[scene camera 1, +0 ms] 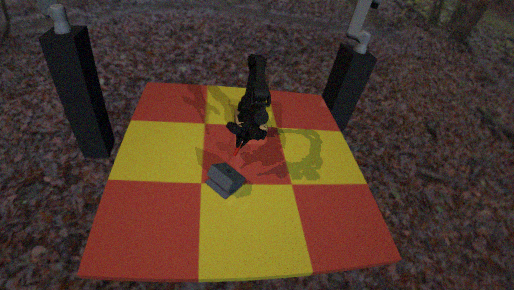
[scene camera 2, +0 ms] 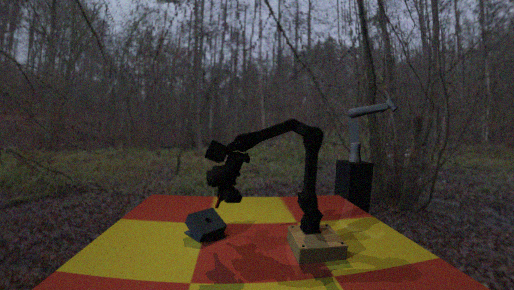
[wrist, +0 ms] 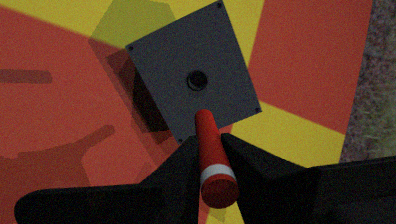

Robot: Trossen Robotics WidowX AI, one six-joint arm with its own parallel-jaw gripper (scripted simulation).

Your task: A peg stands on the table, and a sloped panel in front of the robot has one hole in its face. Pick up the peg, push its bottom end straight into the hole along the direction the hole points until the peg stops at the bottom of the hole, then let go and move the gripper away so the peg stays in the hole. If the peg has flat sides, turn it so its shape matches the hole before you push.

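A red round peg is here, and my gripper carries the red round peg. The wrist view also shows my gripper.
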